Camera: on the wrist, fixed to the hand. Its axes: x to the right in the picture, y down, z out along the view.
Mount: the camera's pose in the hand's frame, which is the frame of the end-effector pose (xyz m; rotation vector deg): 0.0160 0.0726 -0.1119 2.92 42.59 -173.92
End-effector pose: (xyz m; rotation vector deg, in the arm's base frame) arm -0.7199 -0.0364 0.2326 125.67 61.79 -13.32
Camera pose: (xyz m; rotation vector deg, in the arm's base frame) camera -0.6691 0.0141 0.3463 59.11 -144.28 21.54
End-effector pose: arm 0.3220 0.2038 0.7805 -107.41 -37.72 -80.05
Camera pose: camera 0.3132 0.0710 0.7987 -53.13 89.35 72.43
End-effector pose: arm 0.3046 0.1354 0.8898 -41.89 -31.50 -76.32
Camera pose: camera 0.3732 0.0469 0.8155 -53.71 22.77 103.44
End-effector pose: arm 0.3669 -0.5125 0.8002 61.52 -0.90 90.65
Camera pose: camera 0.2427 -0.4642 0.7832 -18.34 77.11 -57.87
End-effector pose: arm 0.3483 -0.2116 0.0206 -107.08 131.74 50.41
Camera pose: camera 0.3120 -0.2687 0.1366 -133.79 -96.07 -30.02
